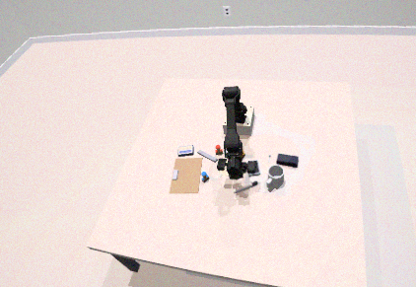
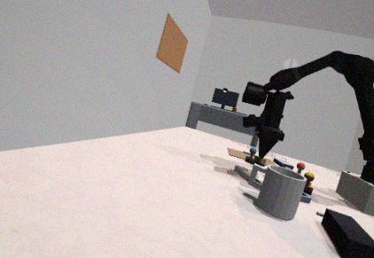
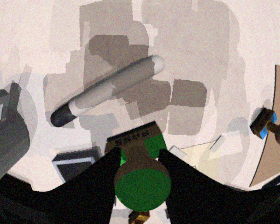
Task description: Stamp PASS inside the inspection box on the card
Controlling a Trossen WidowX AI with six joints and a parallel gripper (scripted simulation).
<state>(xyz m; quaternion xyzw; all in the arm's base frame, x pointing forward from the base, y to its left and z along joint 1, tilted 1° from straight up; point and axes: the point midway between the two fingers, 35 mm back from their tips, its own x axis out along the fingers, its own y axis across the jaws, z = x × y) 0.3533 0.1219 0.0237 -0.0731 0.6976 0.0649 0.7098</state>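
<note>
Right now the ink pad is 10 cm behind my gripper tip, 6 cm below it and 4 cm to the left of it. The rest, counted from my gripper tip: marker pen 6 cm to the left, 6 cm below, 1 cm ahead; cream card 10 cm to the right, 7 cm below, 6 cm behind; green stamp right at my gripper tip.
</note>
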